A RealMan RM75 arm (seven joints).
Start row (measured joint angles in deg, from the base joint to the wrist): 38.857 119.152 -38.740 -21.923 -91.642 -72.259 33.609
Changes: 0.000 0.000 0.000 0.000 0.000 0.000 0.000; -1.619 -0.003 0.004 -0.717 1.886 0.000 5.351; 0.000 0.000 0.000 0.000 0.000 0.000 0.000; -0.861 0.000 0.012 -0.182 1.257 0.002 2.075; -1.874 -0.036 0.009 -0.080 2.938 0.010 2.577; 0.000 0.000 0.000 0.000 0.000 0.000 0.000; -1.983 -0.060 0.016 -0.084 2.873 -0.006 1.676; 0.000 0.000 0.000 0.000 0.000 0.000 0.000
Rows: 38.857 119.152 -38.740 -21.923 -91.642 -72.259 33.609; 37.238 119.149 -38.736 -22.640 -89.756 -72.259 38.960; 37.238 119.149 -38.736 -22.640 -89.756 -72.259 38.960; 36.377 119.149 -38.724 -22.822 -88.499 -72.257 41.035; 34.503 119.113 -38.715 -22.902 -85.561 -72.247 43.612; 34.503 119.113 -38.715 -22.902 -85.561 -72.247 43.612; 32.520 119.053 -38.699 -22.986 -82.688 -72.253 45.288; 32.520 119.053 -38.699 -22.986 -82.688 -72.253 45.288
